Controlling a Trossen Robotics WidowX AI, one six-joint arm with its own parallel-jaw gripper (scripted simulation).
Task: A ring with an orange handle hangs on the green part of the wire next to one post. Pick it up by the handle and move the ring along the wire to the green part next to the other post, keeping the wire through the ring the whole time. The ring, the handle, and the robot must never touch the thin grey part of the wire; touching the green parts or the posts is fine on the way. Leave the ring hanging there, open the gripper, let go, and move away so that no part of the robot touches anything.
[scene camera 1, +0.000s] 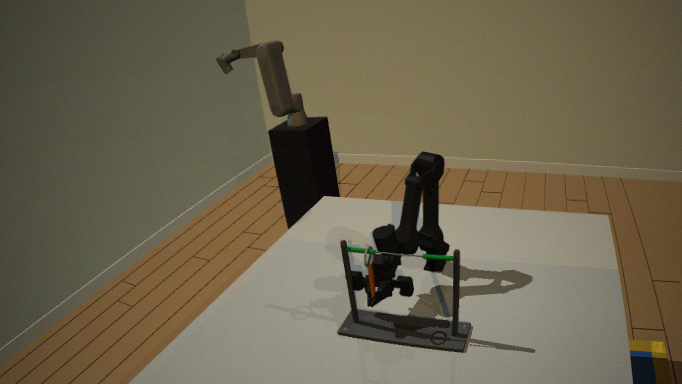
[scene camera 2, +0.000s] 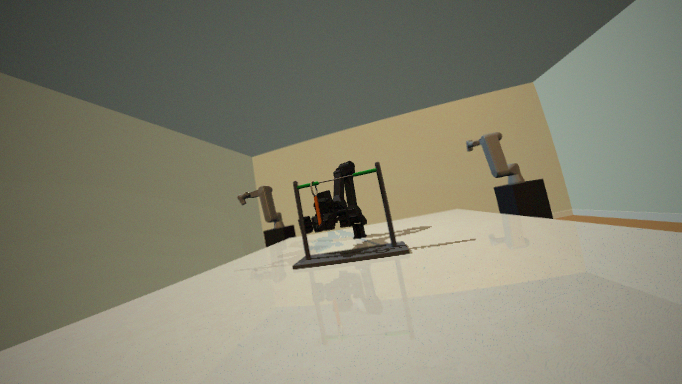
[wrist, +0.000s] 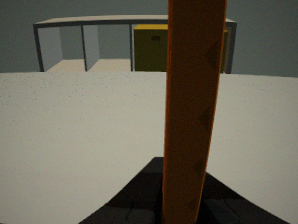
Labels:
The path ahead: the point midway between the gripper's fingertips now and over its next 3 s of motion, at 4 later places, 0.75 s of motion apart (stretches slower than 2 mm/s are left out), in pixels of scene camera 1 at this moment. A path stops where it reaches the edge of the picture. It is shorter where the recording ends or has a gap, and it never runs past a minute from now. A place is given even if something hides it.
My gripper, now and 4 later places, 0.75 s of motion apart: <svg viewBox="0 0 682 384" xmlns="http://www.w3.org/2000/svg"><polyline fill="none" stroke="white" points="369,306 368,301 373,302 381,303 388,304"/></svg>

